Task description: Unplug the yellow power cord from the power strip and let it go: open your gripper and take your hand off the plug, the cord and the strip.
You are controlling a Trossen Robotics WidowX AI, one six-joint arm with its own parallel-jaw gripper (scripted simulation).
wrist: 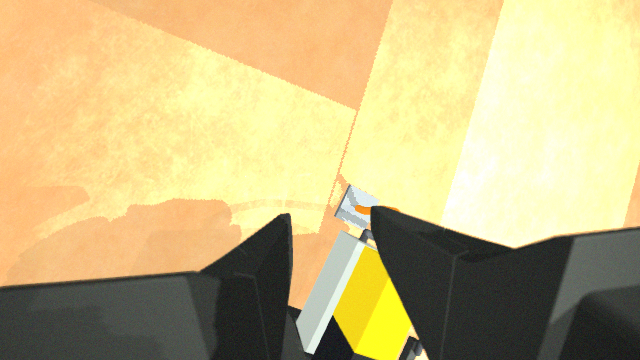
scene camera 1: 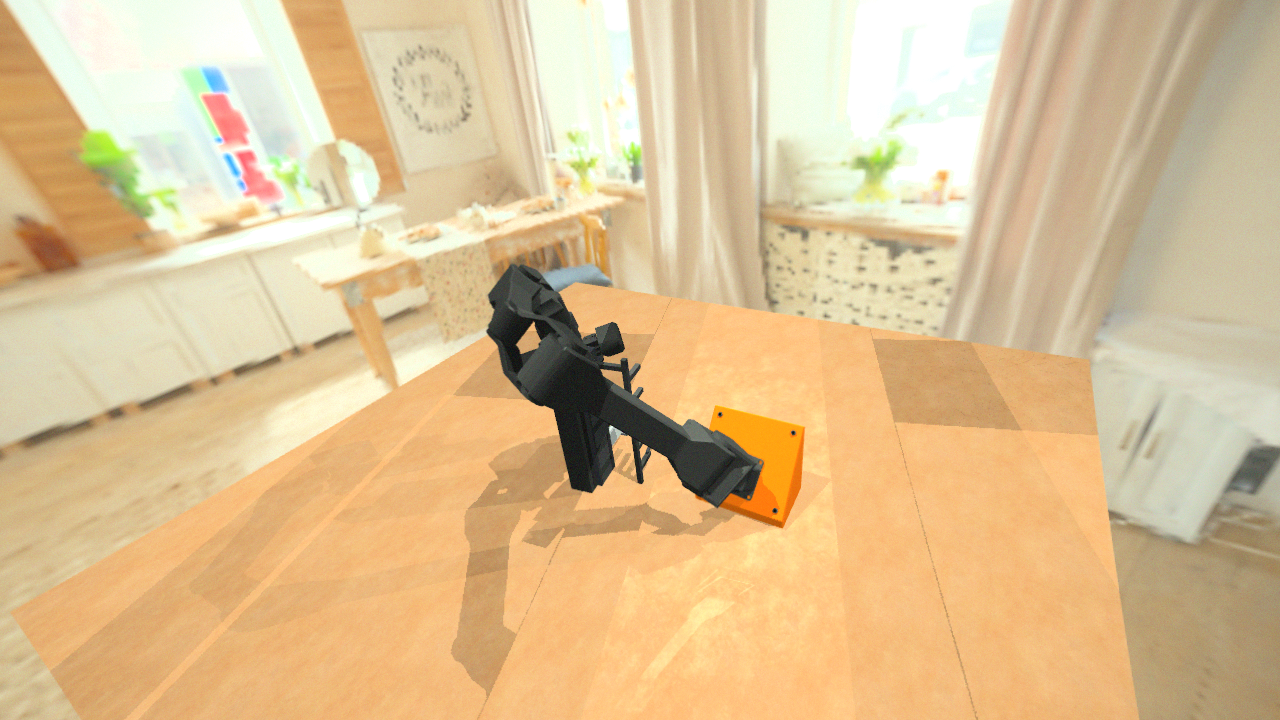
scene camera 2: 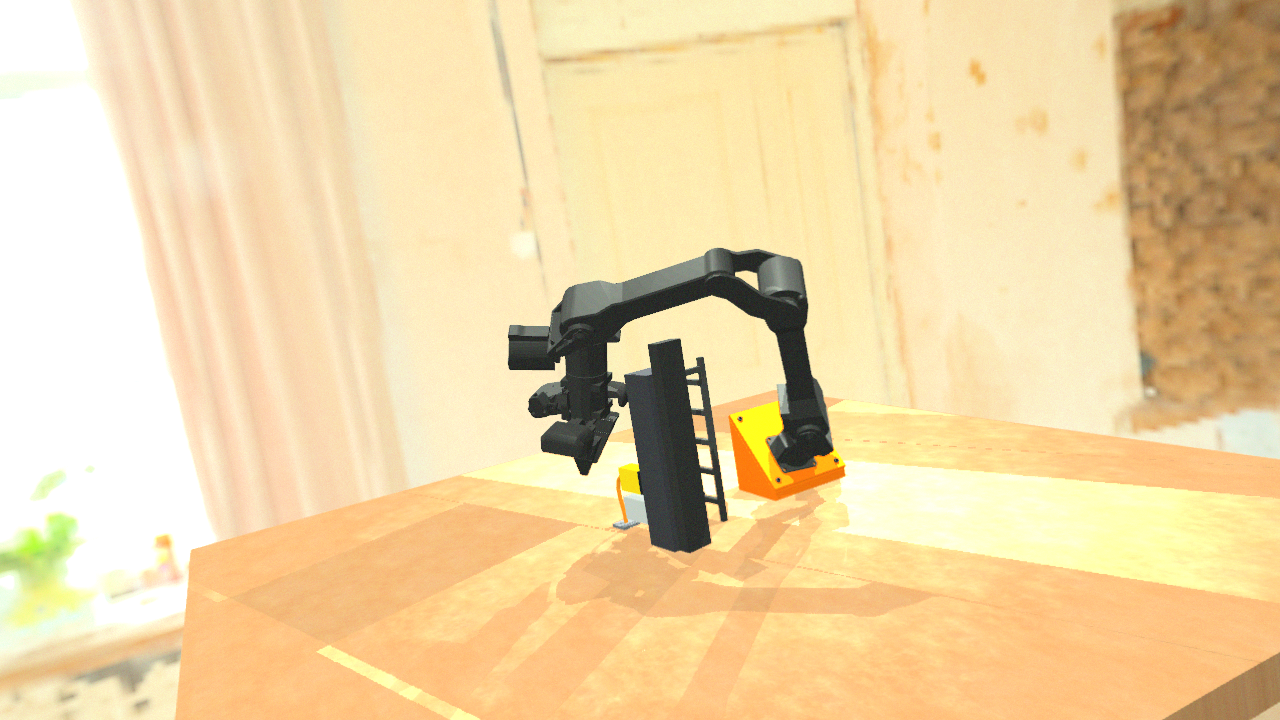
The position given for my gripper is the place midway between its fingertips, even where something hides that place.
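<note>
There is my gripper [scene camera 2: 589,468], and the wrist view gives me the gripper too [wrist: 331,220].
</note>
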